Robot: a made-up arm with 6 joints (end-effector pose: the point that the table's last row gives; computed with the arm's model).
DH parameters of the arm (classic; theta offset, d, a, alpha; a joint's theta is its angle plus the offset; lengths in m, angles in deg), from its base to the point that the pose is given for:
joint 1: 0 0.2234 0 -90
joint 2: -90 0 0.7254 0
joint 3: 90 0.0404 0 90
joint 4: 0 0.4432 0 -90
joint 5: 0 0 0 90
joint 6: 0 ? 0 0
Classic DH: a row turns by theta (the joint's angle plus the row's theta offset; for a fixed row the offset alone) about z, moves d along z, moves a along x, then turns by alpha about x.
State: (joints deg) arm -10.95 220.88 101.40 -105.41 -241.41 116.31
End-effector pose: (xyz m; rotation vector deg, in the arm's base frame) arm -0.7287 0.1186 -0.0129 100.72 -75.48 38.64
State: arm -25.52 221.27 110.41 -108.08 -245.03 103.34
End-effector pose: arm -0.6346 0.2774 0.0311 96.62 -72.16 9.73
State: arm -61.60 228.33 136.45 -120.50 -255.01 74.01
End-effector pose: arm -0.2765 0.4673 0.1668 93.39 -68.98 -77.81
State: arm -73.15 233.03 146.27 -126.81 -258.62 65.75
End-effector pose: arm -0.1555 0.4531 0.2060 92.47 -66.99 -111.43
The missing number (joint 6, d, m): 0.0737
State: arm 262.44 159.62 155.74 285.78 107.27 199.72
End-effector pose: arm -0.0232 0.0331 -0.1434 -38.66 -89.62 59.62
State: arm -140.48 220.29 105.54 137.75 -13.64 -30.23
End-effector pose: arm 0.5950 0.4536 0.1033 -25.11 6.18 -29.70
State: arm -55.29 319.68 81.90 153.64 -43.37 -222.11
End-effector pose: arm -0.0455 0.0971 1.1180 12.00 99.14 -104.80
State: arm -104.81 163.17 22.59 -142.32 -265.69 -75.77
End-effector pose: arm -0.0616 -0.2154 -0.9122 78.32 -48.07 -32.53
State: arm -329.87 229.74 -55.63 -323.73 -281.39 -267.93
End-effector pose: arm -0.5300 -0.2115 -0.7067 -83.57 -75.98 55.41
